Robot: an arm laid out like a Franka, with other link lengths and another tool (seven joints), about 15 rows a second.
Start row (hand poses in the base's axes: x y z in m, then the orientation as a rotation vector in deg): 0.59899, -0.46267, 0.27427, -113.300, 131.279, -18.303
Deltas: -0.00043, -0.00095, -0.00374, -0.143, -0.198, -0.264; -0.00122, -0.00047, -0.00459, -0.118, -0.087, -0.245; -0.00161, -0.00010, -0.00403, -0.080, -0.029, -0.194; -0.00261, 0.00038, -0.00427, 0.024, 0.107, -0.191; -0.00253, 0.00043, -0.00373, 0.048, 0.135, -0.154; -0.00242, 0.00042, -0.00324, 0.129, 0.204, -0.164; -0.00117, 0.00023, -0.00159, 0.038, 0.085, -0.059; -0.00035, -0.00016, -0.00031, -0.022, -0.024, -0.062
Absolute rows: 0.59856, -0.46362, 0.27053, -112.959, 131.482, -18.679; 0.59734, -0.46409, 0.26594, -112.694, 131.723, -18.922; 0.59573, -0.46419, 0.26191, -112.502, 131.934, -19.062; 0.59312, -0.46381, 0.25764, -112.349, 132.194, -18.952; 0.59059, -0.46338, 0.25391, -112.243, 132.425, -18.784; 0.58817, -0.46296, 0.25067, -112.131, 132.684, -18.456; 0.58700, -0.46273, 0.24908, -112.101, 132.787, -18.338; 0.58665, -0.46289, 0.24877, -112.028, 132.844, -18.392
